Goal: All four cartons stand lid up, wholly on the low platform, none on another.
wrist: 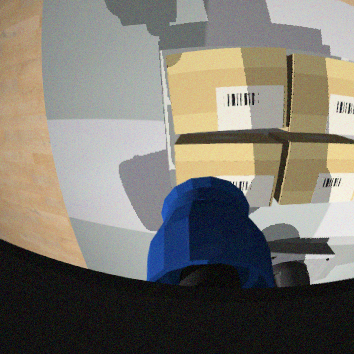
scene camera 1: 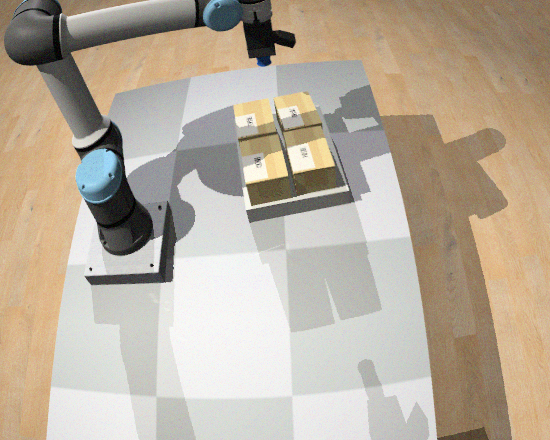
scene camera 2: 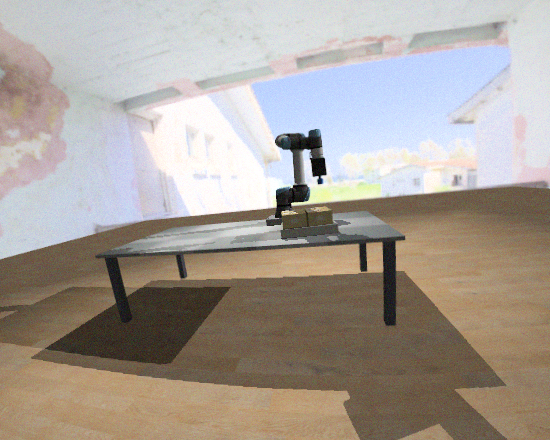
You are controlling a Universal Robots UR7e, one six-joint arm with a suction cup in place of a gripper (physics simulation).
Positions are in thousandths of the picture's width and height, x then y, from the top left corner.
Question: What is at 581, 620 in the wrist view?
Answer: My suction cup.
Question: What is my suction cup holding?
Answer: Nothing.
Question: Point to a low white platform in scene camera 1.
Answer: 615, 447
